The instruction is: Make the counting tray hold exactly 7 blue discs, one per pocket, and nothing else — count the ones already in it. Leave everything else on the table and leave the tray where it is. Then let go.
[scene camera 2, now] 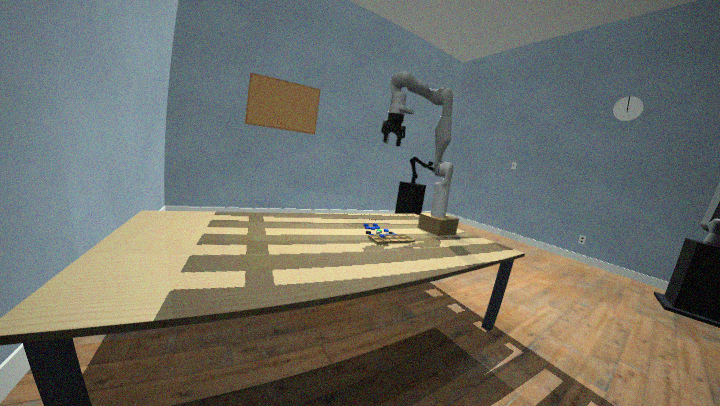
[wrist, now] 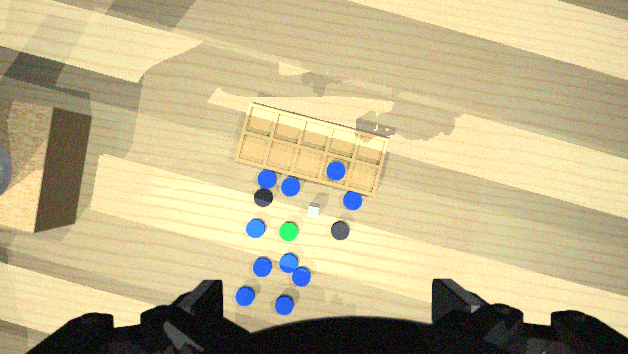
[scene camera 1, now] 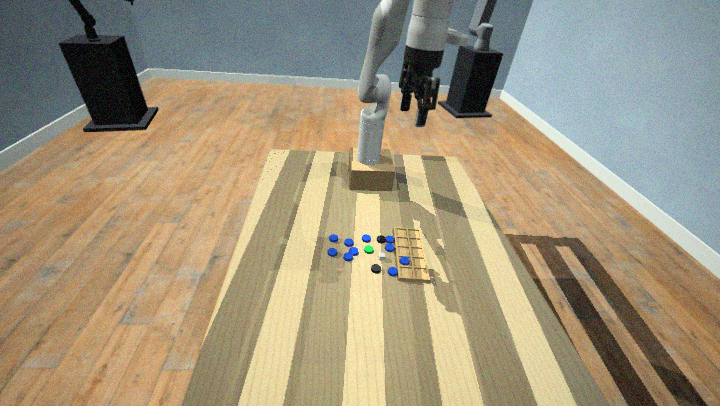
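Note:
The wooden counting tray [scene camera 1: 410,241] [scene camera 2: 398,240] [wrist: 308,161] has two rows of pockets. One blue disc [scene camera 1: 404,260] [wrist: 336,171] is in it, in the row nearer the loose discs, second pocket from the right end in the wrist view. The other pockets look empty. Three blue discs [wrist: 267,179] [wrist: 290,186] [wrist: 352,200] lie close outside the tray's long side. Several more blue discs [wrist: 255,228] [wrist: 262,267] [wrist: 245,296] lie farther off; two [wrist: 288,263] [wrist: 301,276] touch or nearly touch. My gripper [scene camera 1: 412,116] [scene camera 2: 392,142] [wrist: 327,302] is open and empty, high above the table.
A green disc [scene camera 1: 369,249] [wrist: 288,231], two black discs [scene camera 1: 381,239] [scene camera 1: 375,268] [wrist: 263,197] [wrist: 340,230] and a small white cube [scene camera 1: 381,256] [wrist: 313,211] lie among the blue discs. The arm's wooden base block [scene camera 1: 372,179] [scene camera 2: 437,225] stands behind them. Striped shadows cross the table.

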